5 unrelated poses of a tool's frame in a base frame.
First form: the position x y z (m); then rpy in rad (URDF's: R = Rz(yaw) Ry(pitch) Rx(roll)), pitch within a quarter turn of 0, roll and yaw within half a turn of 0.
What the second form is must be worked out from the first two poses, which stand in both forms.
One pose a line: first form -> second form
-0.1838 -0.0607 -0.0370 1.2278 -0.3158 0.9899 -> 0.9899 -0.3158 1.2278 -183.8 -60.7 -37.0
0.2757 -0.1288 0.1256 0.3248 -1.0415 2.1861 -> 2.1861 -1.0415 0.3248 275.7 -128.8 125.6
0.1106 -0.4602 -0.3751 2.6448 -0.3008 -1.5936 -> -1.5936 -0.3008 2.6448 110.6 -460.2 -375.1
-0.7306 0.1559 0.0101 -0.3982 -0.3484 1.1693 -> 1.1693 -0.3484 -0.3982 -730.6 155.9 10.1
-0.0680 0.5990 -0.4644 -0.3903 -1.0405 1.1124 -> 1.1124 -1.0405 -0.3903 -68.0 599.0 -464.4
